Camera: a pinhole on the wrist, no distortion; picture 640 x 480 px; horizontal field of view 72.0 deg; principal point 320.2 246.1 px. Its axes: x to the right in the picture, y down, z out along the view. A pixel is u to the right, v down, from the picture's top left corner.
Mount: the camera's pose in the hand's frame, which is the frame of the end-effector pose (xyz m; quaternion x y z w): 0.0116 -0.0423 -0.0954 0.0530 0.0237 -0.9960 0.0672
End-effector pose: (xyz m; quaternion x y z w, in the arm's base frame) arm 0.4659 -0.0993 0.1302 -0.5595 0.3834 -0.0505 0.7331
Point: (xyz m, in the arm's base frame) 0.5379 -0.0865 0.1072
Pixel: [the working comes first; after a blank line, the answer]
In the camera's frame: -0.0649 -0.0407 0.1404

116 118
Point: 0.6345 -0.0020 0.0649
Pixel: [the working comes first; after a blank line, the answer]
In the camera's frame: -0.1285 -0.0722 0.2554

99 122
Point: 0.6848 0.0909 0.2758
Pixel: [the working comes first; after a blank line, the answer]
In the camera's frame: -0.0036 0.0700 0.3962

316 324
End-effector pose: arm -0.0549 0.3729 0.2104 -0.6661 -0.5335 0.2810 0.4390
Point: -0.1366 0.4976 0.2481
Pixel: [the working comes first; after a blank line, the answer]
In the camera's frame: -0.1031 0.0391 0.1741

59 345
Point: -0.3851 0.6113 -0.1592
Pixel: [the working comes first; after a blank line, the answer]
In the camera's frame: -0.1838 -0.2151 0.5857

182 84
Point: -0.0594 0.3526 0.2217
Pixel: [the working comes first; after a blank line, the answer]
In the camera's frame: 0.0171 -0.0386 0.0892

404 55
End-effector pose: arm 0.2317 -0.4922 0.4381 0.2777 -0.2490 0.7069 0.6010
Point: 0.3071 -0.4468 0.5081
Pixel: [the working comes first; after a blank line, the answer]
In the camera's frame: -0.0669 0.0433 0.1171

69 409
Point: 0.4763 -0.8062 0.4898
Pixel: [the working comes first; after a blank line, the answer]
In the camera's frame: 0.2057 0.1044 0.4001

547 361
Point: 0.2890 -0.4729 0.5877
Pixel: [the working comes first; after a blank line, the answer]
In the camera's frame: -0.1158 0.0254 0.1852

45 307
